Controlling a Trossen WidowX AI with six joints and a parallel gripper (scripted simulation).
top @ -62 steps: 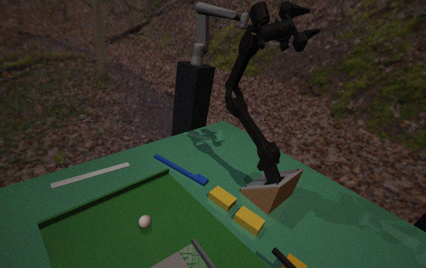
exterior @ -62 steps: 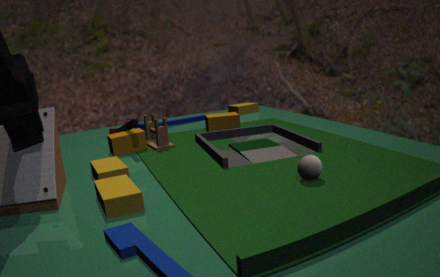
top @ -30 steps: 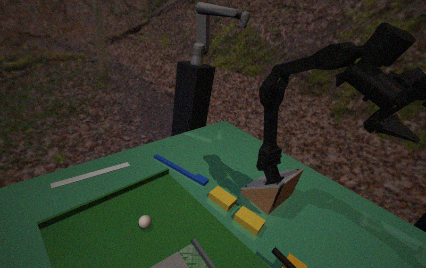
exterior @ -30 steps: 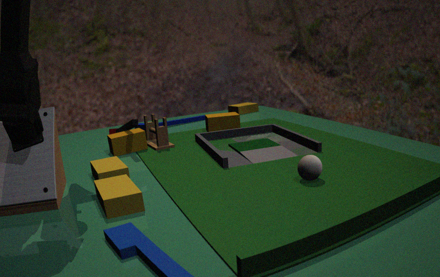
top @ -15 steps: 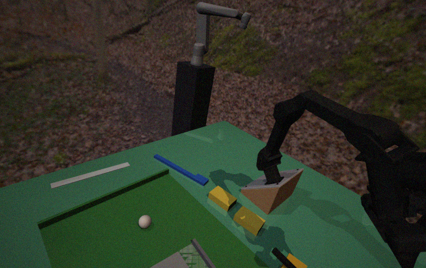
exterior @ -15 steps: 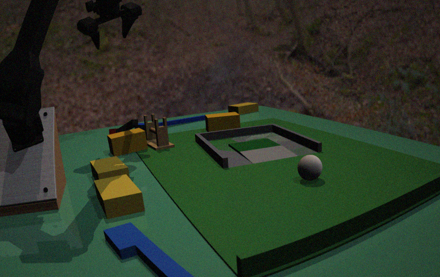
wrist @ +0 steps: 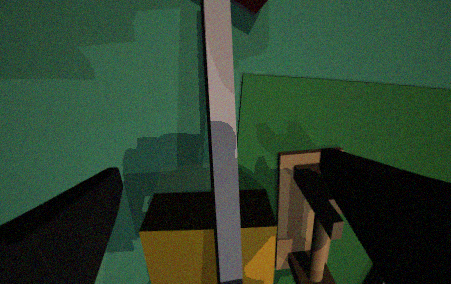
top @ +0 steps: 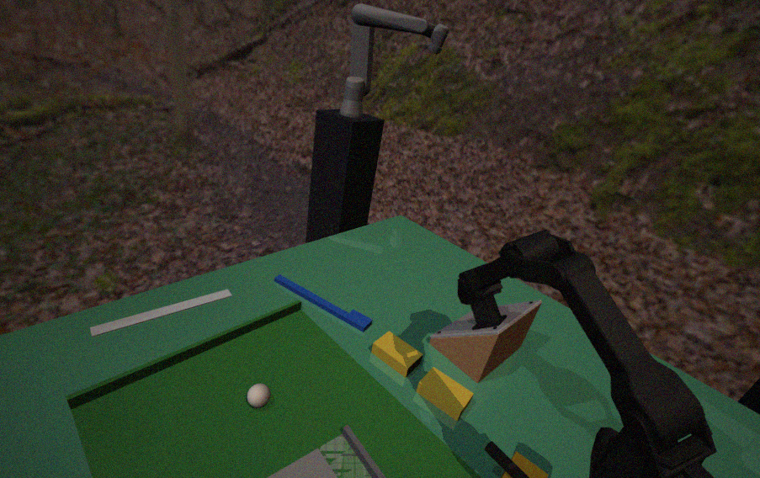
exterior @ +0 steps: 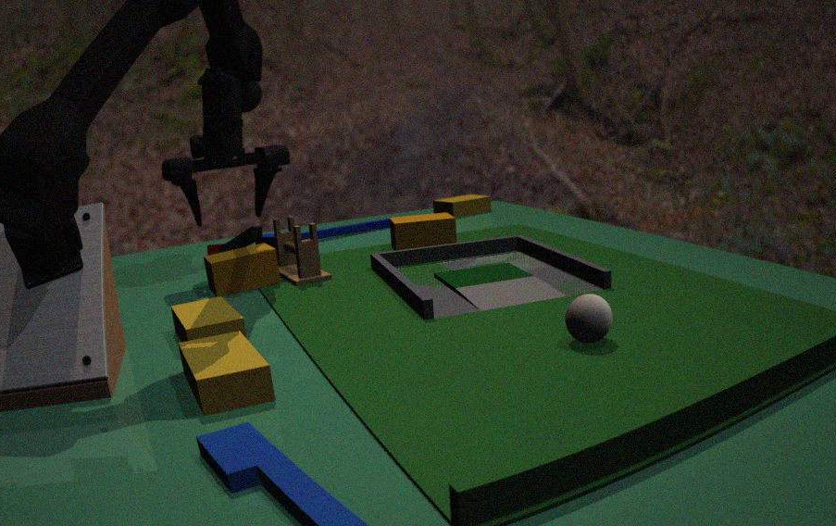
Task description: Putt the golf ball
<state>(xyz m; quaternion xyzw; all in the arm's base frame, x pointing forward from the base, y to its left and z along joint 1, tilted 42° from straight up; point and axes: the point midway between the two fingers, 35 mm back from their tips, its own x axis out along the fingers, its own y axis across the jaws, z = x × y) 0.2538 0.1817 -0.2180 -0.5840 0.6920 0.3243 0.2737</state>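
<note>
My gripper tip is now 2 cm to the left of the red putter and 4 cm above it. Also, from my gripper tip: white golf ball 18 cm ahead, 54 cm to the right, 5 cm below; then wooden putter stand 7 cm ahead, 9 cm to the right, 4 cm below; then dark green putting mat 22 cm ahead, 36 cm to the right, 8 cm below.
</note>
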